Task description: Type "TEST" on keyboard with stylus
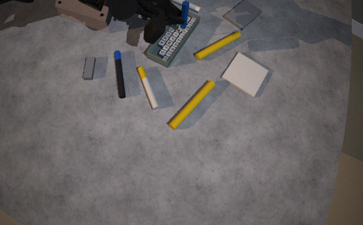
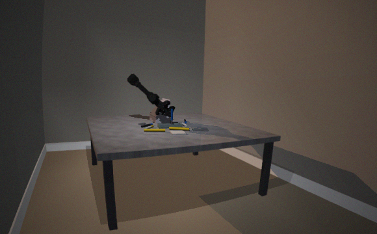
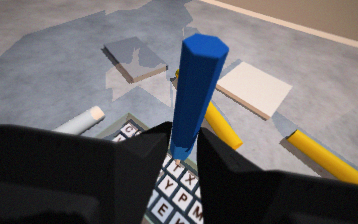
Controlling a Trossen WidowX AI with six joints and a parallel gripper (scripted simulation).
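The T key lies 8 cm below my gripper tip. Round my gripper tip: blue stylus (2 cm below); yellow-and-white marker (1 cm behind, 17 cm to the right, 8 cm below); white cylinder (5 cm behind, 13 cm to the left, 8 cm below).
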